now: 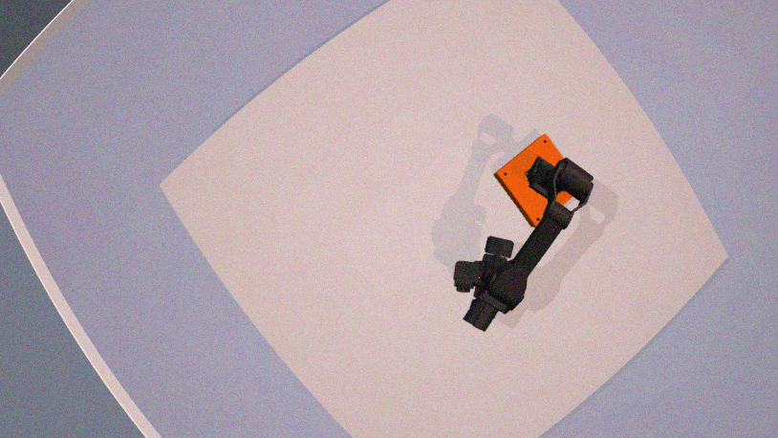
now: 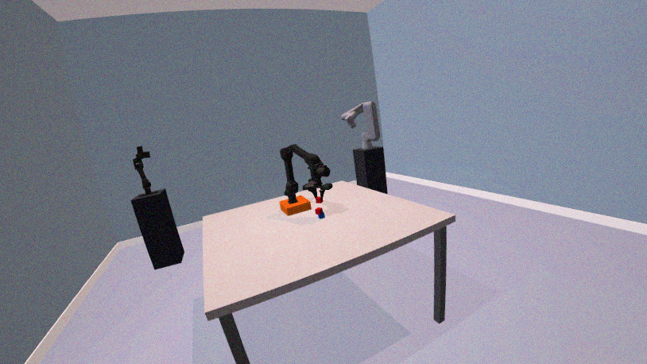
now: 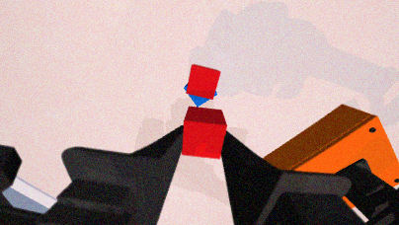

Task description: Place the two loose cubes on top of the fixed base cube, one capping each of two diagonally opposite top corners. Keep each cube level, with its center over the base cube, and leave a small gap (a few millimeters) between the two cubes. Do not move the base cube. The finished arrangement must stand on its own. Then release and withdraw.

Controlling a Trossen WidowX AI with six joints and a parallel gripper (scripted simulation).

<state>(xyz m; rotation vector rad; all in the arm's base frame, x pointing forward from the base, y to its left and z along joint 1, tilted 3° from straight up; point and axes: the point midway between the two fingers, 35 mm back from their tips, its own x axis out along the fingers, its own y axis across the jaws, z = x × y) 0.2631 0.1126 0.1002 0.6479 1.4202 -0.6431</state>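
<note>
Right now my gripper tip is 10 cm above the blue cube, 2 cm short of it and 1 cm to the left of it.
</note>
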